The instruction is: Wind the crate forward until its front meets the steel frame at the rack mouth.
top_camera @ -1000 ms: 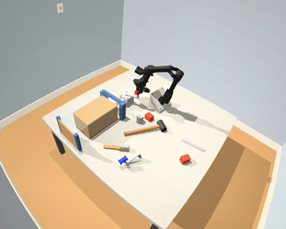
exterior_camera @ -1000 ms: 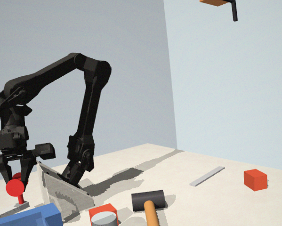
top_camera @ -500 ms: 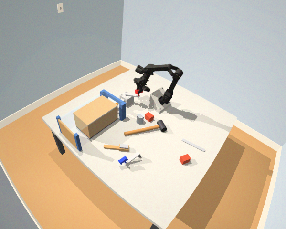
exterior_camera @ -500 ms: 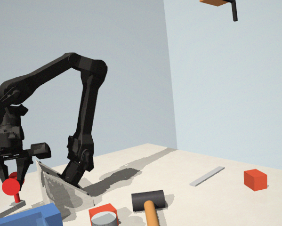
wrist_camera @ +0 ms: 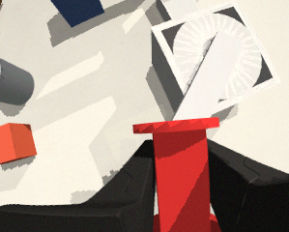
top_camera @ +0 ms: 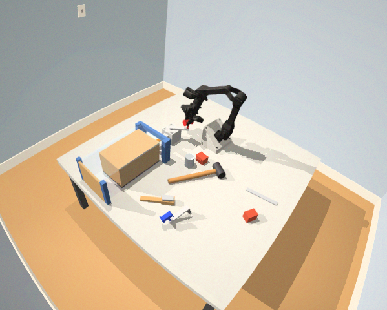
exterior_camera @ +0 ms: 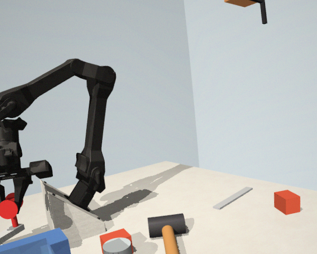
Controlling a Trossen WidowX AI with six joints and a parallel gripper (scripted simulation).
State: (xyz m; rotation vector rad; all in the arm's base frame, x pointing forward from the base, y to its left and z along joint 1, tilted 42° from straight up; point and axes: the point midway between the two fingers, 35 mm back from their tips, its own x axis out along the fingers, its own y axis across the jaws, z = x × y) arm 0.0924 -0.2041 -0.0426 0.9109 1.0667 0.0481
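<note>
My gripper tip is 20 cm short of the blue frame, 9 cm to the left of it and 3 cm above it. From my gripper tip the other things lie so: grey crank bar (1 cm ahead, 2 cm to the right, 3 cm below); grey winch (3 cm ahead, 8 cm to the right, 10 cm below); red knob (1 cm behind, 1 cm to the left).
</note>
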